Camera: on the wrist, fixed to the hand. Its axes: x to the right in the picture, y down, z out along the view.
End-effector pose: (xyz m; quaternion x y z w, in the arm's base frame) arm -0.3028 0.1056 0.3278 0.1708 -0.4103 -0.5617 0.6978
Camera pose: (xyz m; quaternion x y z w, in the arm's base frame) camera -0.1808 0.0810 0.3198 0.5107 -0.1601 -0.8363 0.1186
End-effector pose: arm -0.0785 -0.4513 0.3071 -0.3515 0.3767 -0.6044 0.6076
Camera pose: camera -0.1396 -0.4705 0.2001 -0.4120 0.0191 -0.9110 0.0046
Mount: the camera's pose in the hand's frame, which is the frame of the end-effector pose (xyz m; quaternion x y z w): 0.0236 0.0653 -0.1036 0.0829 0.0810 -0.6992 0.7054
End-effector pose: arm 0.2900 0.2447 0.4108 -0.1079 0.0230 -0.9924 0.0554
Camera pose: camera 0.2515 0.1806 0.3110 0.0072 0.1370 0.7494 0.6477
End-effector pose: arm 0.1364 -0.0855 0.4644 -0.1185 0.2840 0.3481 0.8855
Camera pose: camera 0.0623 -0.0671 0.3658 -0.2370 0.2181 -0.4068 0.8549
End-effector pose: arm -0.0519 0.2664 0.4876 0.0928 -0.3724 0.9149 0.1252
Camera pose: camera -0.1018 0.2980 0.3777 0.2621 -0.1118 0.5962 0.7505
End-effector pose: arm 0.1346 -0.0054 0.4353 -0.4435 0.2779 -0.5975 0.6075
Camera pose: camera 0.0791 -0.0568 0.3361 -0.4084 -0.1144 -0.9053 0.0250
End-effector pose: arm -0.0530 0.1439 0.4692 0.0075 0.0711 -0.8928 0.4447
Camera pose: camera -0.0205 0.1002 0.3570 -0.0648 -0.0174 0.9461 0.3170
